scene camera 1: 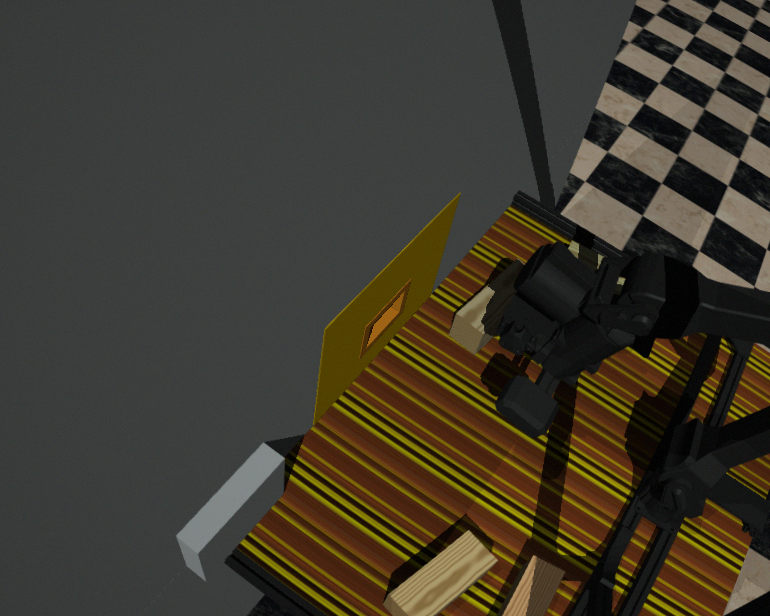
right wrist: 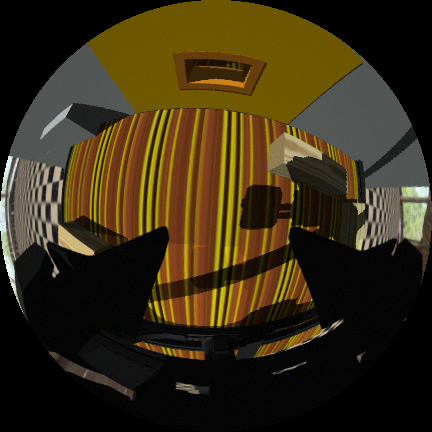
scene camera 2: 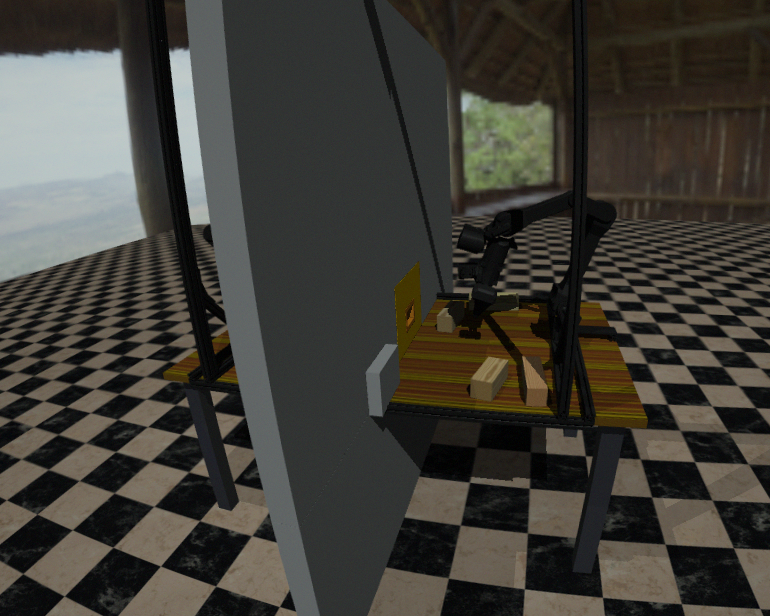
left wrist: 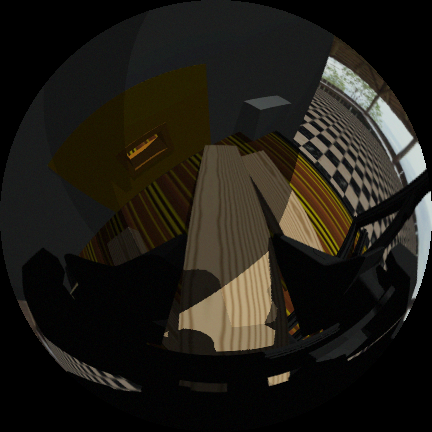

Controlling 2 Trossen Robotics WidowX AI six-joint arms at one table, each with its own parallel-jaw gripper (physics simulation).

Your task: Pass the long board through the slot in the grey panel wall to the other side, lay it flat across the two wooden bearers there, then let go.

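Frame: origin at the left arm's base, x ahead, y left, z up, level; millimetres.
Where they show: left gripper, fingertip midpoint: point(left wrist: 230, 239); right gripper, fingertip midpoint: point(scene camera 1: 517, 379) point(right wrist: 230, 232) point(scene camera 2: 475, 310); right arm's base at its link origin: point(scene camera 1: 661, 504) point(right wrist: 217, 343).
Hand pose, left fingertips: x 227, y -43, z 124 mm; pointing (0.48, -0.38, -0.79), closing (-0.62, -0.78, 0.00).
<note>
Things, the pixels of their top centre, and the offset from my left fingertips. "*": a spot on its surface instead.
- reddish block at its top centre: point(scene camera 2: 534, 371) dx +598, dy -208, dz -100 mm
- pale block at its top centre: point(scene camera 1: 614, 274) point(right wrist: 358, 241) point(scene camera 2: 493, 294) dx +467, dy +335, dz -97 mm
- grey box at a spot on its surface: point(scene camera 1: 231, 497) * dx +272, dy -300, dz -44 mm
- small block at a spot on its surface: point(left wrist: 127, 245) * dx +100, dy +130, dz -106 mm
My left gripper point(left wrist: 230, 239) is shut on the long board point(left wrist: 220, 200). The board's far end points right of the slot point(left wrist: 145, 150) on that side of the grey wall point(scene camera 1: 192, 192) point(scene camera 2: 346, 192). My right gripper point(right wrist: 230, 232) point(scene camera 1: 513, 350) point(scene camera 2: 472, 305) is open and empty above the striped table, facing the slot point(right wrist: 220, 75) point(scene camera 1: 385, 319) point(scene camera 2: 409, 314) in the yellow panel. Two pale wooden blocks, seemingly the bearers, lie apart there: one point(scene camera 1: 472, 326) point(scene camera 2: 445, 319) point(right wrist: 300, 155) partly behind the right arm, the other point(scene camera 1: 443, 573) point(scene camera 2: 490, 377) toward the opposite table edge.
A reddish block point(scene camera 1: 531, 587) point(scene camera 2: 535, 383) stands beside the nearer pale block. Another pale block point(scene camera 2: 507, 301) lies behind the right arm. A grey box point(scene camera 1: 231, 497) point(scene camera 2: 383, 378) point(right wrist: 57, 120) juts from the wall. In the left wrist view, another board point(left wrist: 267, 175) and a small block point(left wrist: 127, 245) flank the long board.
</note>
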